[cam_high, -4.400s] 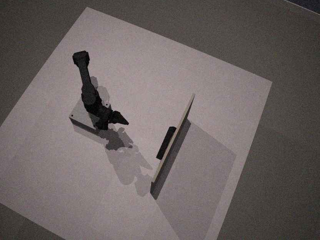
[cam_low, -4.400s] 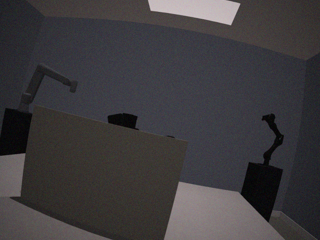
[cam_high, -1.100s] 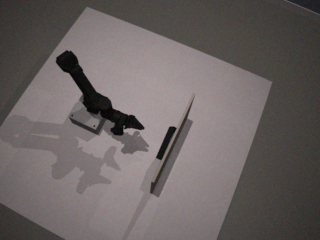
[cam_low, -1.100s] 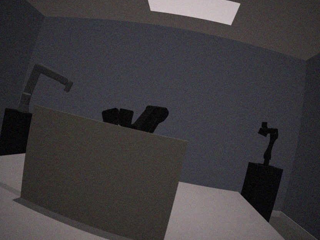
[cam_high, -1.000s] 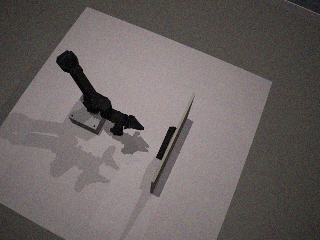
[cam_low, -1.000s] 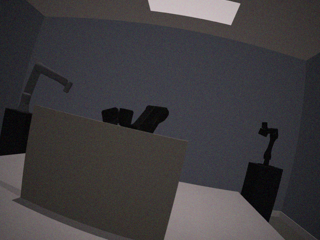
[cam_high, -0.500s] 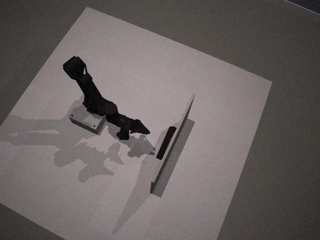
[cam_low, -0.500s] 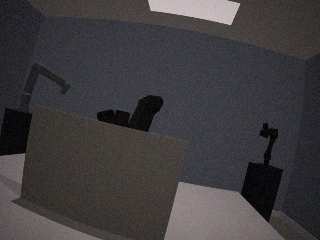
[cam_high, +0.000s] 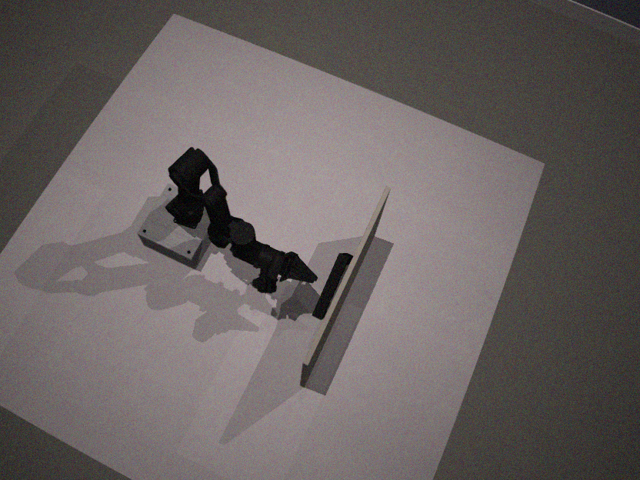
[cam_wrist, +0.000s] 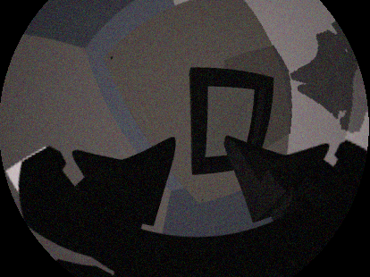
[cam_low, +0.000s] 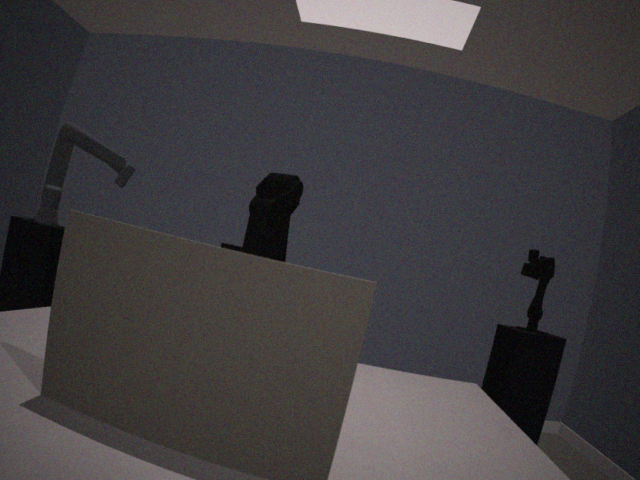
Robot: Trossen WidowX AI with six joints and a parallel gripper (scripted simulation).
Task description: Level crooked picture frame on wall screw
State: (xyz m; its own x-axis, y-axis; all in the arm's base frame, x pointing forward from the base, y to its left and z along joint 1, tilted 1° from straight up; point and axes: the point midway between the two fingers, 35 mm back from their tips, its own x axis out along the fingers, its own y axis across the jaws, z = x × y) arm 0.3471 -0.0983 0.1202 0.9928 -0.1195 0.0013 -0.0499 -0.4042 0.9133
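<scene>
Now: gripper tip 50 mm short of the picture frame, 20 mm to the right of it and 50 mm above it. Round my gripper tip: beige wall panel: 60 mm ahead, 10 mm to the left, 50 mm below.
</scene>
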